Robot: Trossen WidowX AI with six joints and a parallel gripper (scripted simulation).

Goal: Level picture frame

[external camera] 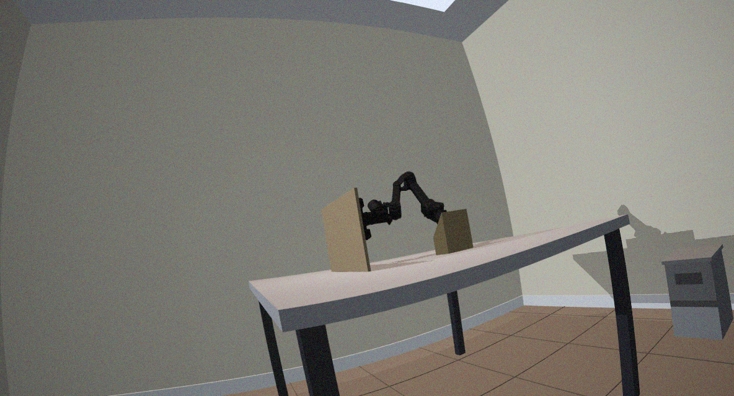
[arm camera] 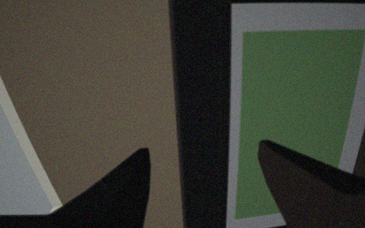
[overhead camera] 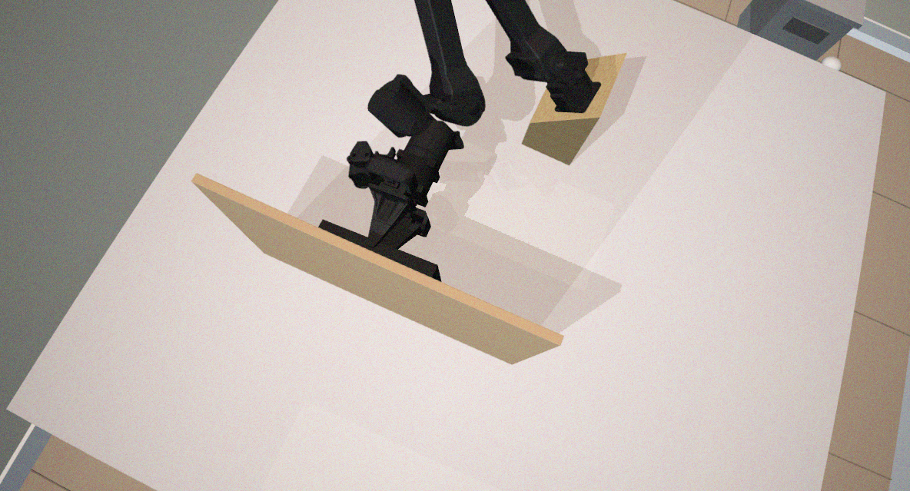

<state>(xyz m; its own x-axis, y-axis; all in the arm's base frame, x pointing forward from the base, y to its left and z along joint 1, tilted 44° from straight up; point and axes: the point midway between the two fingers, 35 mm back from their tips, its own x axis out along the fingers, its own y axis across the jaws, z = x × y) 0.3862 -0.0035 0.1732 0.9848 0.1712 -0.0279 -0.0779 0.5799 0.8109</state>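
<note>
The black picture frame lies 50 mm below my gripper tip, 10 mm to the left of it and 10 mm ahead of it. From my gripper tip the other things lie so: wooden wall panel 60 mm below, 20 mm to the left, 20 mm ahead.
</note>
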